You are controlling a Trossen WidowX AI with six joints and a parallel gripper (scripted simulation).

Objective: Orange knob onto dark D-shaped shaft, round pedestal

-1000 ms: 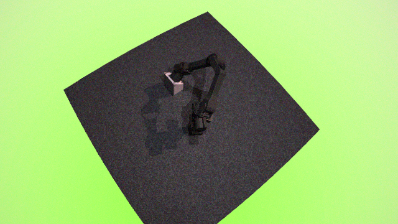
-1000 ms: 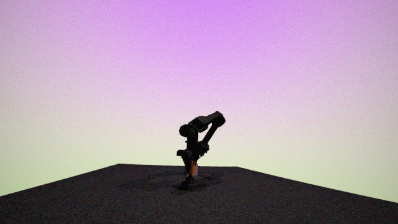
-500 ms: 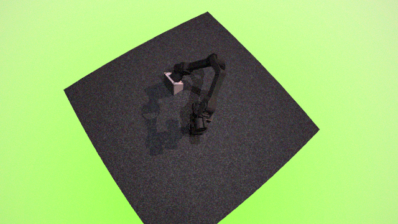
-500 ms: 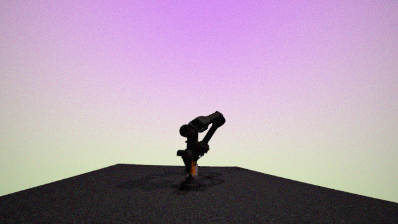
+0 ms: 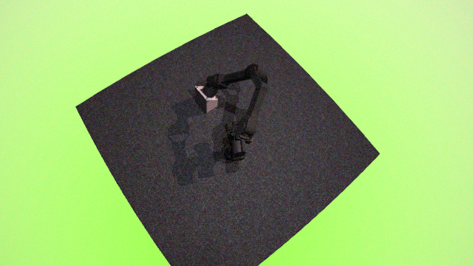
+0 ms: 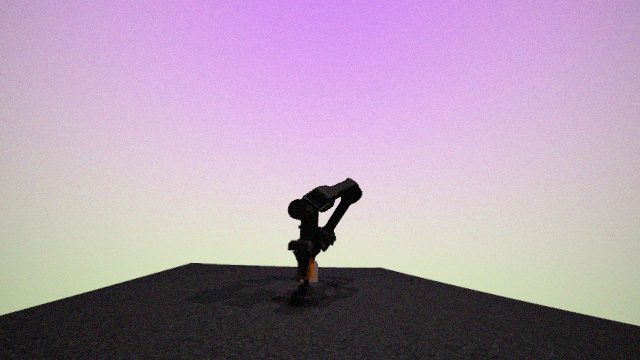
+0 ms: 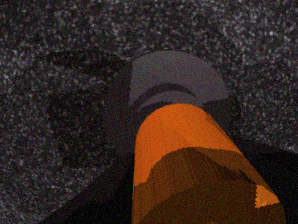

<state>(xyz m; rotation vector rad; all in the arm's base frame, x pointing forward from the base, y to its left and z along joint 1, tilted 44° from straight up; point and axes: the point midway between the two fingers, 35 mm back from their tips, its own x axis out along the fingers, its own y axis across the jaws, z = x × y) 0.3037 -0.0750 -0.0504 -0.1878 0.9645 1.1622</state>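
Right now the orange knob is 20 mm above my gripper tip. From my gripper tip the other things lie so: round pedestal: 40 mm below.
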